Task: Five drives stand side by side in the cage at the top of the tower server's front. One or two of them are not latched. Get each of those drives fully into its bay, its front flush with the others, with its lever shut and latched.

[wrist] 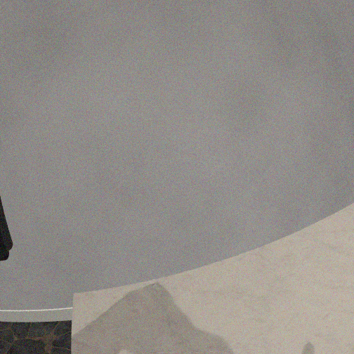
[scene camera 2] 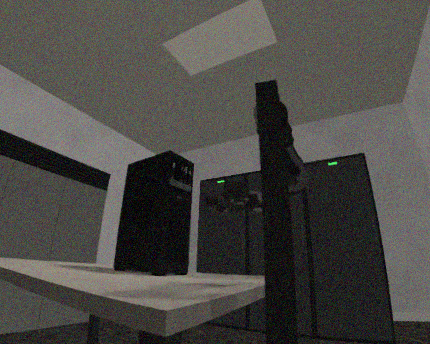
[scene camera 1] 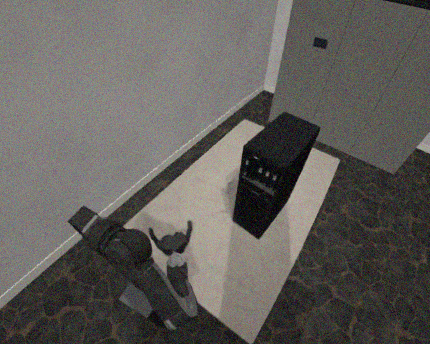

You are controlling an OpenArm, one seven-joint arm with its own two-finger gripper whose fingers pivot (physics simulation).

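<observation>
The black tower server (scene camera 1: 275, 150) (scene camera 2: 150, 215) stands upright. Its drive cage (scene camera 1: 261, 171) (scene camera 2: 182, 172) is at the top of the front. Light marks show on several drives; the second place from the left looks darker, with a small pale mark higher up in scene camera 1. The picture is too small and dim to tell which levers are latched or whether a drive stands proud. My gripper (scene camera 1: 170, 226) (scene camera 2: 216, 201) is open and empty, its fingers spread wide, well apart from the server's front. In the wrist view, part of one dark finger shows at the left edge; the drives do not show.
The pale table (scene camera 1: 210, 295) (scene camera 2: 90, 300) (wrist: 280, 295) bears the server. The arm's dark post (scene camera 2: 279, 225) stands at the table's near end. A wall (scene camera 1: 125, 90) runs along one side. Dark cabinets (scene camera 2: 340, 240) with green lights stand beyond the arm, and a grey cabinet (scene camera 1: 350, 90) is behind the server.
</observation>
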